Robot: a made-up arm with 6 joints.
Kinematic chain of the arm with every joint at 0, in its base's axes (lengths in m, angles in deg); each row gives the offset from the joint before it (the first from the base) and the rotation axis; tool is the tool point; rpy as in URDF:
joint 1: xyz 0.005 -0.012 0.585 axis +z
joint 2: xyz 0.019 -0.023 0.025 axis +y
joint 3: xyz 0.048 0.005 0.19 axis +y
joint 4: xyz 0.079 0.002 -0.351 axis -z
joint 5: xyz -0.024 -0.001 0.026 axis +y
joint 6: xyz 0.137 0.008 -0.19 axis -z
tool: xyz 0.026 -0.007 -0.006 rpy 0 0 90
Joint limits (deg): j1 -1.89..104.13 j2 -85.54..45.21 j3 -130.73..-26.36 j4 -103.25..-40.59 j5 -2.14..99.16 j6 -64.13..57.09
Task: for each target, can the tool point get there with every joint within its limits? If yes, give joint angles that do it. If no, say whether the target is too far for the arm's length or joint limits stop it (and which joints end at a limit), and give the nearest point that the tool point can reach.
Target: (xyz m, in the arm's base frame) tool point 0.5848 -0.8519 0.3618
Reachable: no: too far | nearest point 0.5404 -0.2895 0.4140 | short by 0.567 m
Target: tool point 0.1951 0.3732 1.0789
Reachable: yes | joints 60.67 -40.01 -68.14 -52.62 19.45 29.27
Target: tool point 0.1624 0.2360 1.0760
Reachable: yes | joints 70.31 -75.69 -52.03 -52.39 50.44 -27.08
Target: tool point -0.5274 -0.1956 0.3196
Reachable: no: joint limits stop it (at a limit: joint 1, joint 2, joint 3, joint 4, joint 5, joint 6) | nearest point -0.0727 -0.1623 0.3269 | short by 0.456 m
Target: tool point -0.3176 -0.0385 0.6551
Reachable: no: joint limits stop it (at a limit: joint 1, joint 2, joint 3, joint 4, joint 5) | nearest point -0.1866 0.2488 0.8928 | short by 0.395 m
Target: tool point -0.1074 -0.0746 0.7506
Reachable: no: joint limits stop it (at a limit: joint 1, joint 2, joint 4, joint 5) | nearest point -0.1773 0.2292 0.9327 | short by 0.361 m
